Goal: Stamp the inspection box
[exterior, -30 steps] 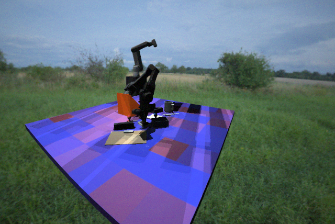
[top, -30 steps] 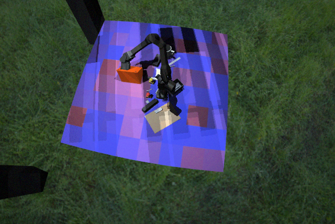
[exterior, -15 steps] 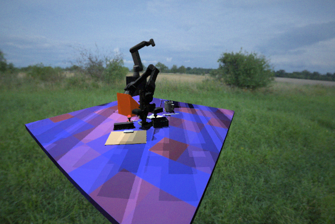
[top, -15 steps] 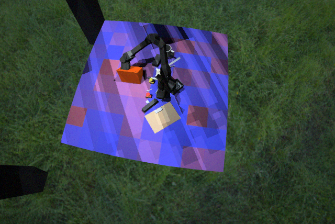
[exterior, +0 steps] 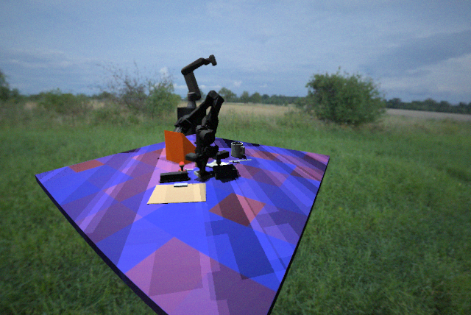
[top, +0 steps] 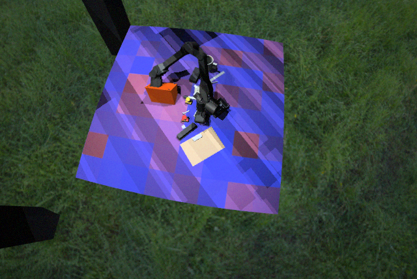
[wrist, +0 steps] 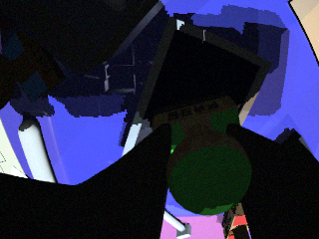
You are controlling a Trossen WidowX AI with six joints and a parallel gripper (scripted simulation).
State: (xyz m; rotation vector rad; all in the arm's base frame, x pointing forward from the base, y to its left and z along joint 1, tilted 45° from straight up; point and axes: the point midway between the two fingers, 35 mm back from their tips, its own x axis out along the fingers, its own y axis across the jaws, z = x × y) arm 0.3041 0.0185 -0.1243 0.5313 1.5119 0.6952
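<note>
Right now my gripper tip is 30 mm above the ink pad. Also, from my gripper tip: blue-knob stamp 20 mm ahead, 100 mm to the left, 20 mm below; red-knob stamp 100 mm behind, 60 mm to the right, 20 mm below; green-knob stamp right at my gripper tip.
</note>
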